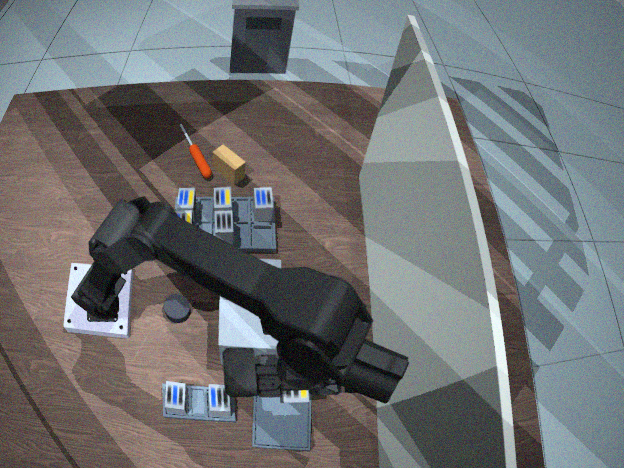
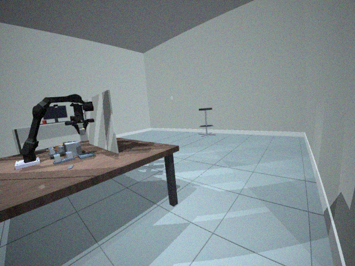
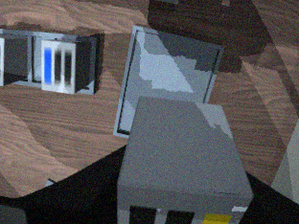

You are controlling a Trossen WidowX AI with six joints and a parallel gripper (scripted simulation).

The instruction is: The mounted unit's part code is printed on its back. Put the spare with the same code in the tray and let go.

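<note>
The grey tray is 16 cm below my gripper tip and 1 cm to the right of it. The rest, counted from my gripper tip: black puck 21 cm to the left, 16 cm below, 16 cm behind; then reflective panel 19 cm ahead, 14 cm to the left, 6 cm above; then tall grey block 18 cm to the left, 12 cm below, 3 cm behind.
</note>
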